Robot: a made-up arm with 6 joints.
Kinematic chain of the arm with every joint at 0, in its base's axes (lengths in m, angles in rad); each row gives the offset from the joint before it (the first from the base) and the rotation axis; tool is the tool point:
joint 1: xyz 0 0 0.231 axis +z
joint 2: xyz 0 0.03 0 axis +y
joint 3: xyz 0 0 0.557 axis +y
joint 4: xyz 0 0 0.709 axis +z
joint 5: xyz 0 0 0 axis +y
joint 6: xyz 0 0 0.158 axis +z
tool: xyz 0 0 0
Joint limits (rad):
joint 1: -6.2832..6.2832
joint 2: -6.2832..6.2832
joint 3: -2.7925..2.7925
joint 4: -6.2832..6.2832
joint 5: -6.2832..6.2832
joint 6: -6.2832..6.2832
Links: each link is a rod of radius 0.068 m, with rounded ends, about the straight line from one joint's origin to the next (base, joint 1, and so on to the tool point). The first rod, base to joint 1, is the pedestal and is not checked.
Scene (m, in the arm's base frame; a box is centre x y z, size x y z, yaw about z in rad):
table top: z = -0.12
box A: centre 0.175 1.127 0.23 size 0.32 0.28 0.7 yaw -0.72
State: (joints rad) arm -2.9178 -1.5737 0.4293 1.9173 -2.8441 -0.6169
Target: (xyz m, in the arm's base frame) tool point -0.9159 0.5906 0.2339
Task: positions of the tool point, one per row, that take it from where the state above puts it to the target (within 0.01 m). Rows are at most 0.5 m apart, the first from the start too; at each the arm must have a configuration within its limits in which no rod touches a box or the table.
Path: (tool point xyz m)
1: 0.8484 0.3483 0.7696
2: 0.6085 0.3609 0.9996
3: 0.3568 0.2775 1.1565
4: 0.1342 0.1053 1.2352
5: -0.0258 -0.1349 1.2297
6: 0.0827 0.2037 1.2392
7: -0.0103 0.5507 1.1271
8: -0.2727 0.7831 0.9053
9: -0.6058 0.8199 0.5972
10: -0.8795 0.6525 0.2358
11: -0.8931 0.6192 0.2384
12: -0.9159 0.5906 0.2340

